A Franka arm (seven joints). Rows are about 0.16 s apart.
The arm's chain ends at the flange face. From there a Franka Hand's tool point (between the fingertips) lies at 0.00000 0.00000 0.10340 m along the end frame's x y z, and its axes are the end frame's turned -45 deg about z.
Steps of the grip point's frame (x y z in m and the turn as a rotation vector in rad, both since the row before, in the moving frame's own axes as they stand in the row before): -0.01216, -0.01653, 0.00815, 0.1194, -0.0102, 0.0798; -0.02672, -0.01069, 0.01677, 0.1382, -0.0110, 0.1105; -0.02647, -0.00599, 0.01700, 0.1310, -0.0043, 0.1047; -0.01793, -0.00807, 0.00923, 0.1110, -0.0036, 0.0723; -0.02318, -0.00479, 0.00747, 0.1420, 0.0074, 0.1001; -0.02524, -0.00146, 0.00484, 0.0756, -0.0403, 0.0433; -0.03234, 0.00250, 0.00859, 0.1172, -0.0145, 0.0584
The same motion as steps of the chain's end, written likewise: -0.01116, 0.00524, 0.00889, 0.0772, -0.0916, 0.0798; -0.01611, 0.02119, 0.01776, 0.0899, -0.1055, 0.1105; -0.01359, 0.02422, 0.01789, 0.0896, -0.0957, 0.1047; -0.01031, 0.01510, 0.00987, 0.0759, -0.0810, 0.0723; -0.01053, 0.02436, 0.00851, 0.1056, -0.0952, 0.1001; -0.01047, 0.01958, 0.00522, 0.0250, -0.0820, 0.0433; -0.01172, 0.03240, 0.00931, 0.0726, -0.0931, 0.0584
